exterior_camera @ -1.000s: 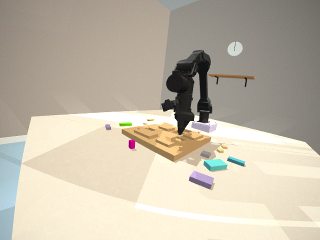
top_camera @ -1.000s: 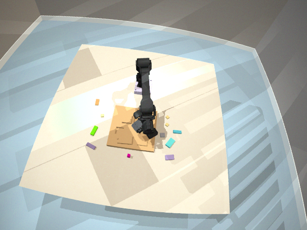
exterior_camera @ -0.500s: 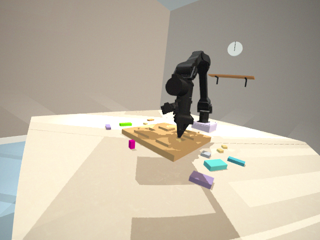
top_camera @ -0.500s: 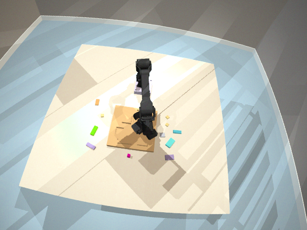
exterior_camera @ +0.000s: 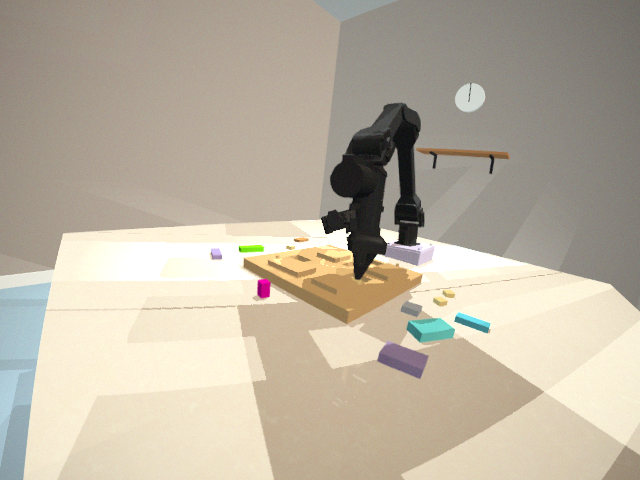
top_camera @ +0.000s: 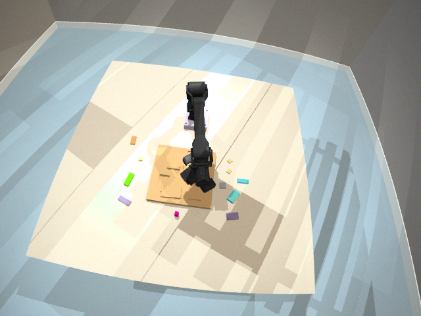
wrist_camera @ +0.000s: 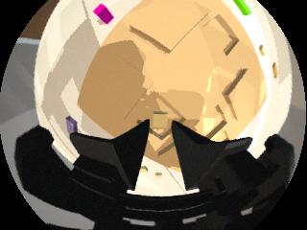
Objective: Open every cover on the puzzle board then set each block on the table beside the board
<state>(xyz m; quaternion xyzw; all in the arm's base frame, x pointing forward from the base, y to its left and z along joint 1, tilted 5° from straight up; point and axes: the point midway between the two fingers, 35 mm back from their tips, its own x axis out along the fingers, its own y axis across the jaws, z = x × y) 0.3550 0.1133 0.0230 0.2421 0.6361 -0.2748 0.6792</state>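
My gripper tip is 6 cm to the left of the tan puzzle board, 1 cm past it and 1 cm above it. From my gripper tip the other things lie so: cyan block 18 cm to the left, 3 cm ahead, 2 cm below; grey cube 12 cm to the left, 2 cm below, 2 cm behind; magenta block 18 cm ahead, 5 cm to the right, 1 cm below.
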